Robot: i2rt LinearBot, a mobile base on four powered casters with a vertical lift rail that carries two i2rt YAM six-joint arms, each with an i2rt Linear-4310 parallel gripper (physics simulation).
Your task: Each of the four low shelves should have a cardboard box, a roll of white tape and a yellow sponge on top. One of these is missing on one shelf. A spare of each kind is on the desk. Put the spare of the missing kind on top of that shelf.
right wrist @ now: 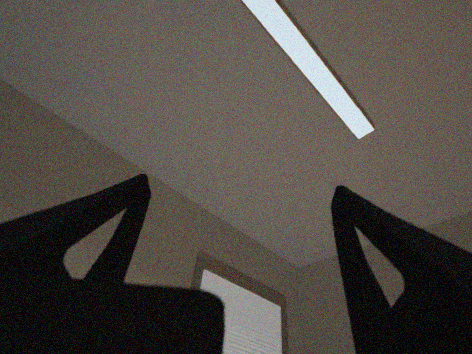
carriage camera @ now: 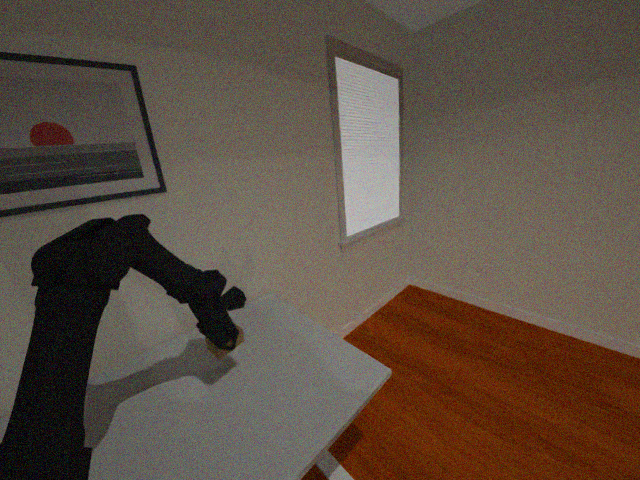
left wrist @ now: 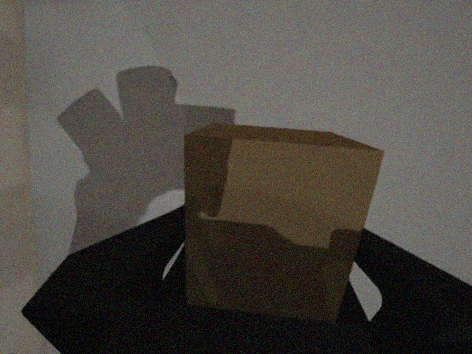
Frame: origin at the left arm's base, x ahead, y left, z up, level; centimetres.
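Seen in the pictures: left gripper, fingertip midpoint: (carriage camera: 226,343) (left wrist: 263,206); right gripper, fingertip midpoint: (right wrist: 239,189).
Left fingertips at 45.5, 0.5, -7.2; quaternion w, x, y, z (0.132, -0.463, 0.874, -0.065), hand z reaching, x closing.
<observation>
A point is followed by its place in that frame, as x, y, z.
My left gripper (carriage camera: 227,344) {45.5, 0.5, -7.2} (left wrist: 263,206) {45.5, 0.5, -7.2} is shut on a brown cardboard box (carriage camera: 216,350) {39.9, 0.6, -4.4} (left wrist: 300,185) {47.2, -2.3, -2.8}. The box stands between the two black fingers in the left wrist view. In the carriage view the gripper covers most of it, and it appears a little above the white desk (carriage camera: 305,372) {48.0, -21.9, -23.0} (left wrist: 400,75) {47.5, -13.5, -23.0}, with the arm's shadow beside it. My right gripper (right wrist: 239,189) {4.2, -69.4, 43.3} is open and empty, pointing up toward the ceiling. The low shelves, the rolls of white tape and the yellow sponges do not show in these views.
The desk's corner and edge stand over a wooden floor (carriage camera: 465,382) {94.2, -112.3, -95.1}. A wall with a framed picture (carriage camera: 98,134) {67.2, 40.9, 60.3} and a window (carriage camera: 369,149) {172.5, -67.8, 51.1} (right wrist: 252,315) {182.0, -77.9, 91.8} rises behind the desk. A ceiling light (right wrist: 315,67) {25.7, -86.2, 112.7} shows in the right wrist view.
</observation>
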